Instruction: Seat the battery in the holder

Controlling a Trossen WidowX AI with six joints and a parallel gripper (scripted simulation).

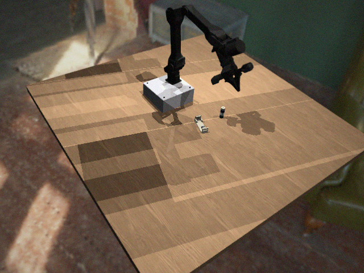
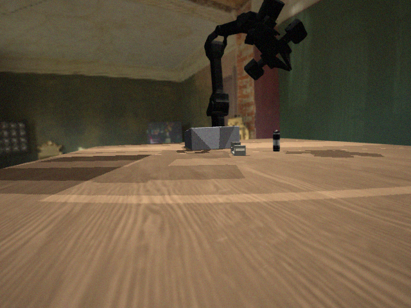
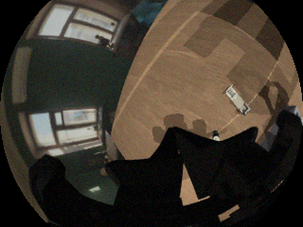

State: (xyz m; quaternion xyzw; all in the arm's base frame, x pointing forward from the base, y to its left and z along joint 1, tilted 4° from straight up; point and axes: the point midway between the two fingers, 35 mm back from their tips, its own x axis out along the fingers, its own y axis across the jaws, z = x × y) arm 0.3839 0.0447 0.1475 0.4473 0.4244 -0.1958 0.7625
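The cylindrical battery lies 190 mm below my gripper tip, 90 mm behind it and 20 mm to the left of it.
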